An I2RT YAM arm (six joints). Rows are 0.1 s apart.
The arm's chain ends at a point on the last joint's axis. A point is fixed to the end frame.
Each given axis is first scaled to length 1.
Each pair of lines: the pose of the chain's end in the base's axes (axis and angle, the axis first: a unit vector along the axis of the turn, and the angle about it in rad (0 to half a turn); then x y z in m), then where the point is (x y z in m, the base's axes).
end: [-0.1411, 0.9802, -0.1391, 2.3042, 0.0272, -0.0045, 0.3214]
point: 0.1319 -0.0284 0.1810
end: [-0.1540, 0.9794, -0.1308, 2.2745, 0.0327, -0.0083, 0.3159]
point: 0.1415 -0.0277 0.1780
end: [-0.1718, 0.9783, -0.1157, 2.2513, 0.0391, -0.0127, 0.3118]
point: 0.1508 -0.0254 0.1754
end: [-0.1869, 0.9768, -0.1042, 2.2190, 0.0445, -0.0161, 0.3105]
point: 0.1601 -0.0230 0.1771
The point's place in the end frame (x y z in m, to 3 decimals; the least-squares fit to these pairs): 0.039 0.011 0.172
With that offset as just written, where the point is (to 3 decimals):
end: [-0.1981, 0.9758, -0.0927, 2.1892, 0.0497, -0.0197, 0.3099]
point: 0.169 -0.021 0.179
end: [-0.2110, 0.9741, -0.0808, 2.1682, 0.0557, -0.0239, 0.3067]
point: 0.177 -0.020 0.178
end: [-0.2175, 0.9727, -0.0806, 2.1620, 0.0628, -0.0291, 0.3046]
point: 0.185 -0.024 0.177
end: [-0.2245, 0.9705, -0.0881, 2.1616, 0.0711, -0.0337, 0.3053]
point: 0.193 -0.031 0.178
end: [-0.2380, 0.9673, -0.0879, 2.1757, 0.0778, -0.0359, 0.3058]
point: 0.198 -0.032 0.177
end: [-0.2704, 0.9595, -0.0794, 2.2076, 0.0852, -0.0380, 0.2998]
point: 0.201 -0.031 0.167
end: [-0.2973, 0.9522, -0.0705, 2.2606, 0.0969, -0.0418, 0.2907]
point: 0.205 -0.032 0.152
